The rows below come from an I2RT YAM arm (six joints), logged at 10 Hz.
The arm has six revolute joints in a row. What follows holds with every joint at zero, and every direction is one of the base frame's.
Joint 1 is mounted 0.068 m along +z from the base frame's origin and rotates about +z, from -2.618 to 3.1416 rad.
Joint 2 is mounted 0.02 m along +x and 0.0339 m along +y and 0.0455 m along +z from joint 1 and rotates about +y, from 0 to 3.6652 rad.
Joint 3 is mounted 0.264 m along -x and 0.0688 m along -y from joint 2 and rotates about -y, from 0 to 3.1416 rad.
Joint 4 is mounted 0.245 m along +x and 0.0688 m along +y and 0.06 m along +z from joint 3 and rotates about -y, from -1.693 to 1.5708 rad.
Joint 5 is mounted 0.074 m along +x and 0.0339 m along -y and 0.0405 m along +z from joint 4 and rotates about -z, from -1.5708 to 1.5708 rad.
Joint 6 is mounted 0.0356 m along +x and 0.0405 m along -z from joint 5 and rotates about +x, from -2.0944 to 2.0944 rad.
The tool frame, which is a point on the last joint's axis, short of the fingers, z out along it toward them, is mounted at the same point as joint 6; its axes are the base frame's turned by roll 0, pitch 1.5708 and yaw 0 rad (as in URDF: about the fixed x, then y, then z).
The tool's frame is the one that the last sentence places.
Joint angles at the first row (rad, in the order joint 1, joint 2, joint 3, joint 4, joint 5, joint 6):
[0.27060 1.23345 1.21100 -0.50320 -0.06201 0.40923]
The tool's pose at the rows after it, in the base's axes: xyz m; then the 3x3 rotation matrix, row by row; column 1 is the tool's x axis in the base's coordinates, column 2 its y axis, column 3 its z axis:
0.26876 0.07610 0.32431; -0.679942 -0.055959 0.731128; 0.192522 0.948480 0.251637; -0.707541 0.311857 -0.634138
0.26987 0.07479 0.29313; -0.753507 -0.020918 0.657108; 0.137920 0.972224 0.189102; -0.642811 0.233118 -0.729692
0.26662 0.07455 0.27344; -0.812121 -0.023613 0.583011; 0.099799 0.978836 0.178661; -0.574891 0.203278 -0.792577
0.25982 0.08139 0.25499; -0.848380 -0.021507 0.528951; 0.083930 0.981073 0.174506; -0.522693 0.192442 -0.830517
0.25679 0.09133 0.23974; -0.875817 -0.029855 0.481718; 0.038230 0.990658 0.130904; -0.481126 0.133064 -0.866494
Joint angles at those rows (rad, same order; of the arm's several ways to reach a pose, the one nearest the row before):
[0.26986 1.27856 1.14786 -0.55712 -0.04763 0.37604]
[0.26941 1.31381 1.09058 -0.59468 -0.00738 0.34002]
[0.27055 1.33367 1.05464 -0.63617 -0.01635 0.31862]
[0.30239 1.34227 1.00434 -0.64216 -0.00907 0.33925]
[0.34703 1.37475 0.98463 -0.65945 0.04075 0.34065]

